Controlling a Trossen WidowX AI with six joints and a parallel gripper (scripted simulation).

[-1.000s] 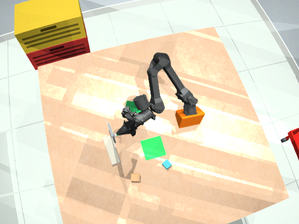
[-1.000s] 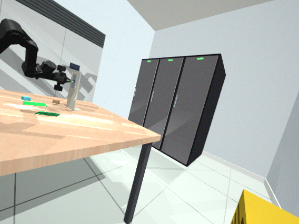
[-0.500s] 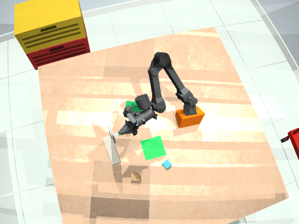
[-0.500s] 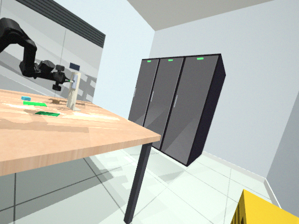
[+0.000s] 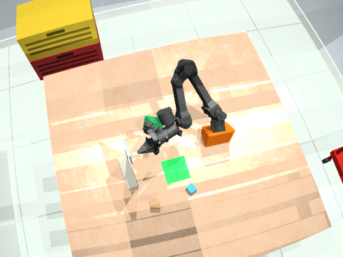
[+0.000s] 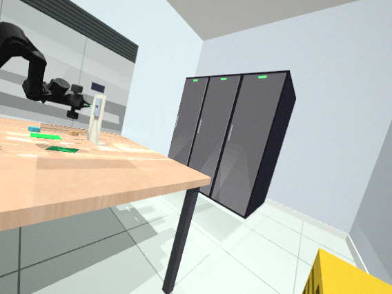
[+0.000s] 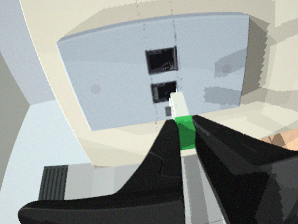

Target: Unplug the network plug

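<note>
The green marked square is 170 mm behind my gripper tip, 30 mm to the left of it and 230 mm below it. From my gripper tip the other things lie so: pale panel: 50 mm ahead, 10 mm to the left, 90 mm below; then tan block: 50 mm behind, 190 mm to the left, 210 mm below; then network plug: 10 mm ahead.
</note>
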